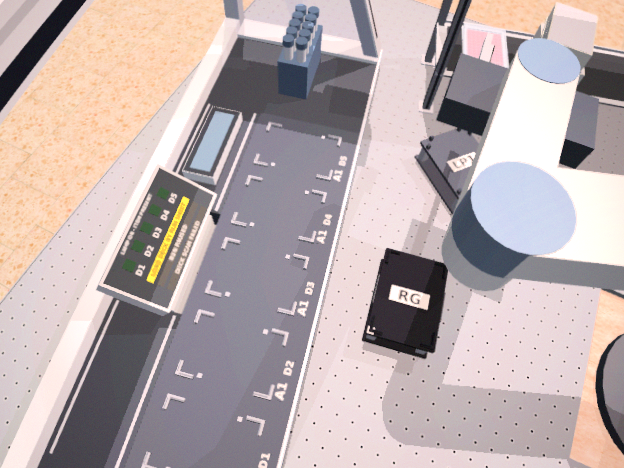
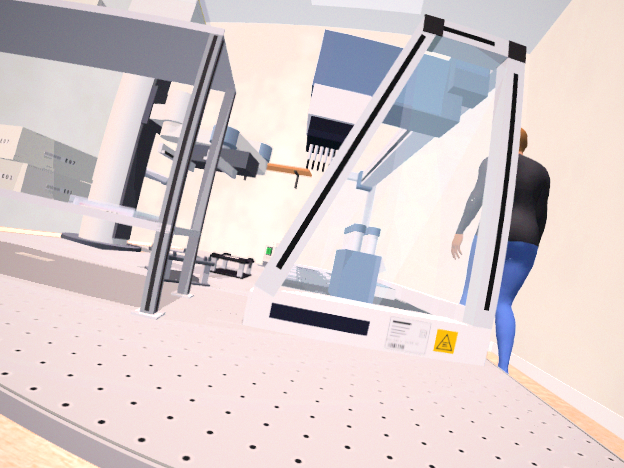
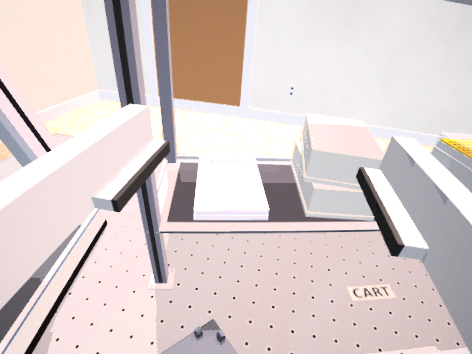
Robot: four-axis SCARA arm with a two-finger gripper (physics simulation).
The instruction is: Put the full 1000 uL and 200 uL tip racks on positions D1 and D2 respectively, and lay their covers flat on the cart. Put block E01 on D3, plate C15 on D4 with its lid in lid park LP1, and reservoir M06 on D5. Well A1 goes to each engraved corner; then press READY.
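Observation:
My gripper [image 3: 263,141] [image 2: 199,161] is open and empty; its fingers stand wide apart, level with a shelf holding stock. Two stacked pale blocks [image 3: 345,150] [image 2: 55,151] stand there on the right; the upper reads E07, the lower seems to read E01. A flat white plate-like item [image 3: 230,190] [image 1: 473,45] lies left of them, its label unseen. The deck [image 1: 241,261] shows D1 to D5 without labware. The LP1 stand [image 1: 446,146] is partly hidden by the arm. The panel [image 1: 118,282] reads "deck scan failed"; its lamps are dark. Tip racks and reservoir M06 are not identifiable.
A black RG stand [image 1: 420,329] is between deck and arm. A blue tube rack [image 1: 292,78] [image 2: 354,277] stands at the deck's far end. Upright shelf posts [image 2: 189,173] [image 3: 157,255] rise near the gripper. A CART label [image 3: 371,292] lies before the shelf. A person [image 2: 526,201] stands behind.

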